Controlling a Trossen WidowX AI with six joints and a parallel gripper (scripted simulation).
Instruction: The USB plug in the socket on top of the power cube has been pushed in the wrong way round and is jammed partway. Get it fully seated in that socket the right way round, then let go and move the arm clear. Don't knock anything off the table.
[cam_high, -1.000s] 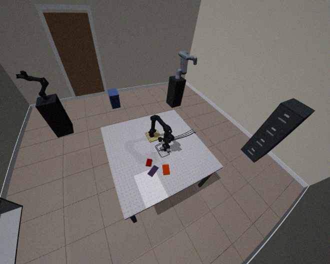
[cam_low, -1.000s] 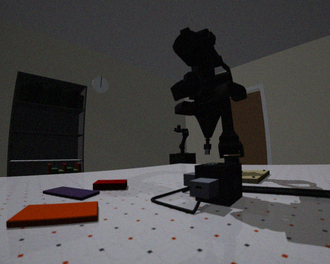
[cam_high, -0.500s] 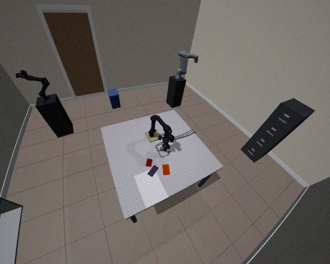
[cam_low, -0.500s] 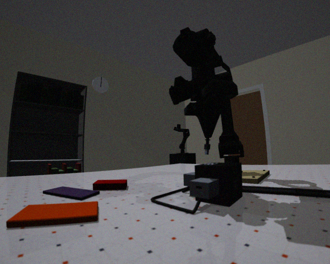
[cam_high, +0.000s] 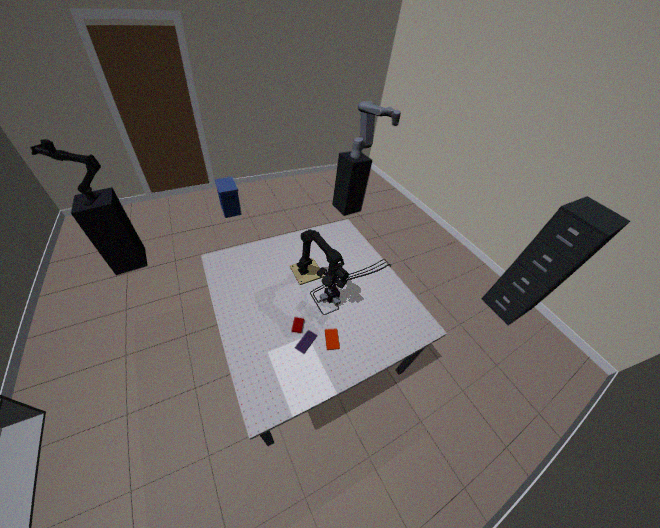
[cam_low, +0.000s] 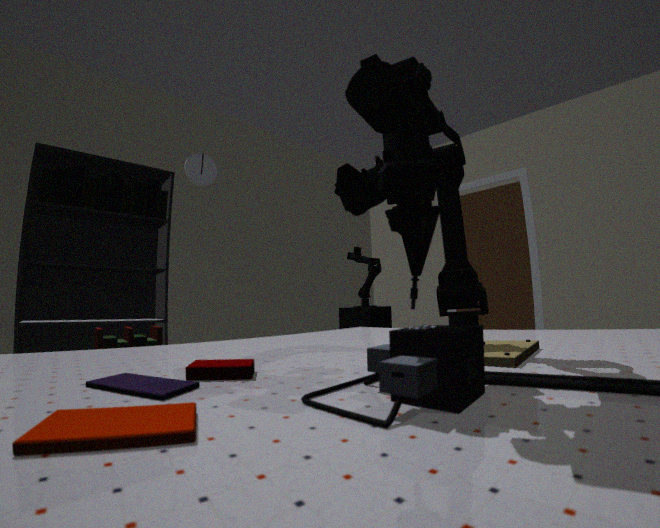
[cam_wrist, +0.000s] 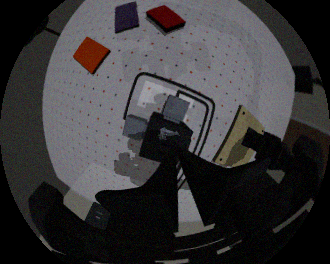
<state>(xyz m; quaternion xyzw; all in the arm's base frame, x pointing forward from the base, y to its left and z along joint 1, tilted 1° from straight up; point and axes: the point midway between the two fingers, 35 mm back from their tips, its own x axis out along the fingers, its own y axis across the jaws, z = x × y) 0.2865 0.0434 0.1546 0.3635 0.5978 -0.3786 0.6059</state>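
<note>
My gripper tip is now 2 cm above the USB plug. Round my gripper tip: red block (28 cm to the right, 13 cm below, 9 cm ahead); then orange tile (27 cm ahead, 14 cm to the right, 13 cm below); then purple tile (28 cm to the right, 21 cm ahead, 13 cm below).
</note>
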